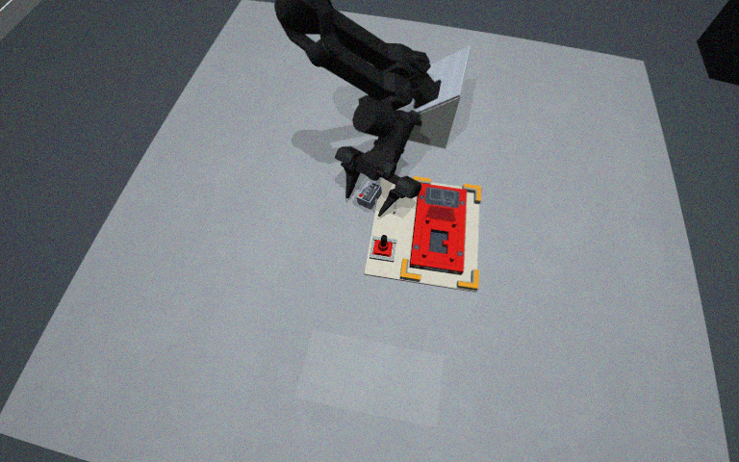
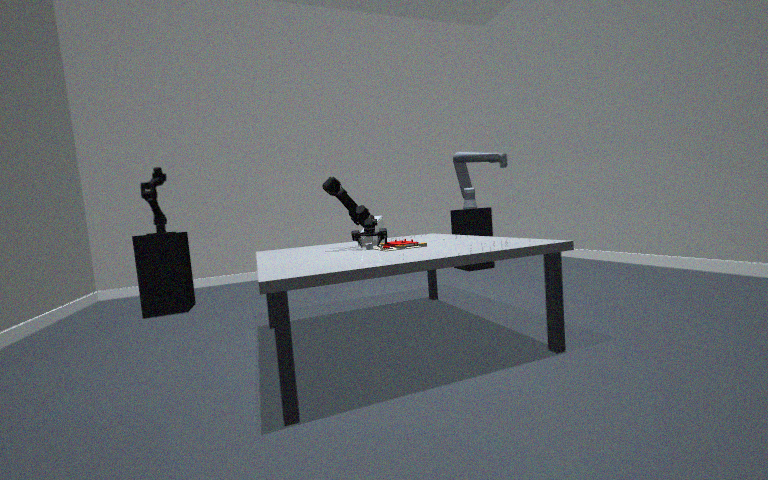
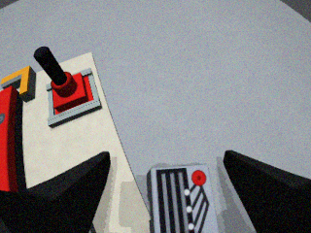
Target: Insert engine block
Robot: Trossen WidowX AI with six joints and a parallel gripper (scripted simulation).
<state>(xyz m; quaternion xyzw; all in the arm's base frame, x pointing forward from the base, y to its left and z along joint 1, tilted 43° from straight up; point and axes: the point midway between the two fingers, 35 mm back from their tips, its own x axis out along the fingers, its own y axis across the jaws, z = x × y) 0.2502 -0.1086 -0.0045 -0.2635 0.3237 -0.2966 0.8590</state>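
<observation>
Right now my gripper tip is 3 cm past the engine block and 1 cm to the right of it.
</observation>
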